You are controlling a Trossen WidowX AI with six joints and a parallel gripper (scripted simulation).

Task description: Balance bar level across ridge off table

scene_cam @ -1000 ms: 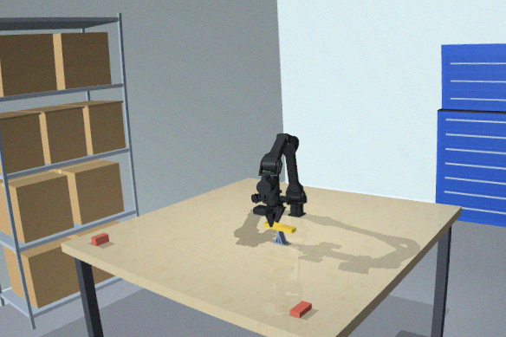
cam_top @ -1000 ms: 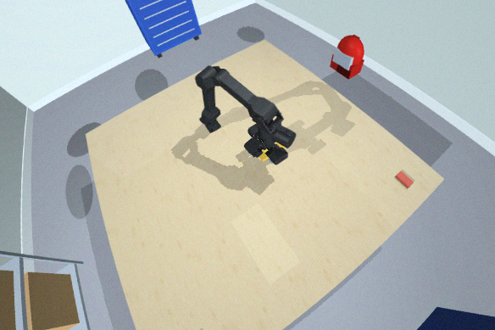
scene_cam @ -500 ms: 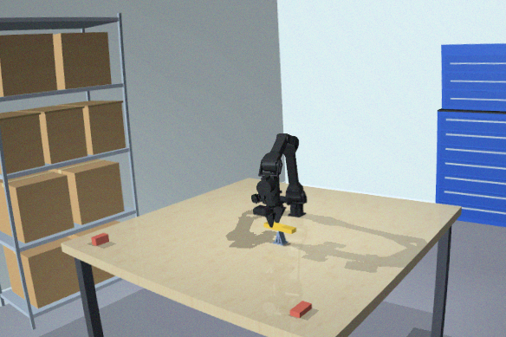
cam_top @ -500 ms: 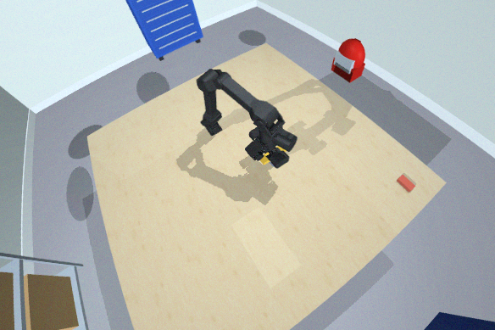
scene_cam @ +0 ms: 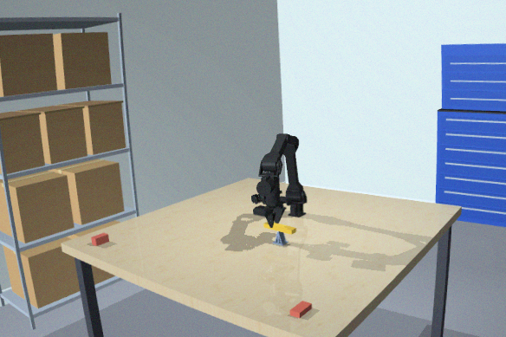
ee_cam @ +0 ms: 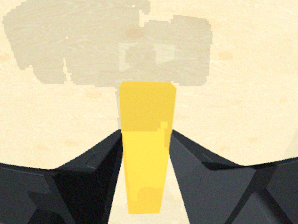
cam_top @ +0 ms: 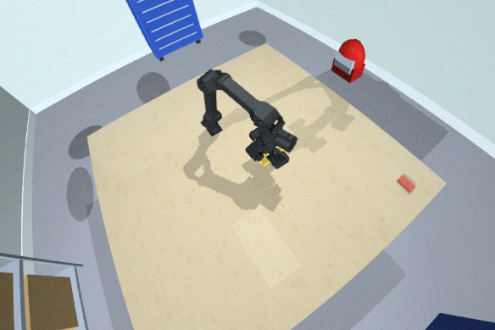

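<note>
Now: the yellow bar 3 cm to the left of my gripper tip. From my gripper tip the other things lie so: red block 61 cm to the right, 41 cm ahead, 5 cm below.
</note>
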